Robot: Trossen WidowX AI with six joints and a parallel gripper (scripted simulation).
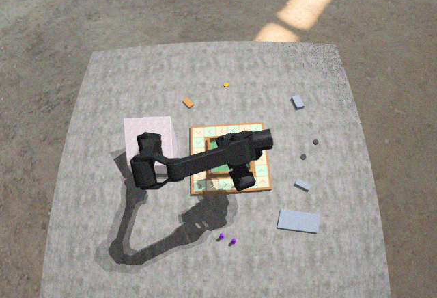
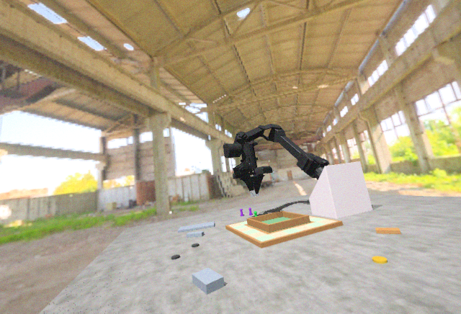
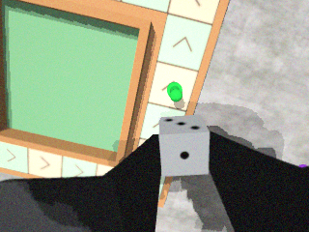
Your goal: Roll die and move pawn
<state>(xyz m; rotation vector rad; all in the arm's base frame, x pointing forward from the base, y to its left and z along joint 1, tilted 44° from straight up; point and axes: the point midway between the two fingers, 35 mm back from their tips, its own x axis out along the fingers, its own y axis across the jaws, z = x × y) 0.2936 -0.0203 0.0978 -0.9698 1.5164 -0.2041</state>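
Now: gripper tip 10 mm short of the green pawn and 80 mm above it. From my gripper tip the other things lie so: green dice tray: 30 mm behind, 110 mm to the left, 110 mm below; orange tile: 220 mm behind, 350 mm to the left, 110 mm below; white die: right at my gripper tip.
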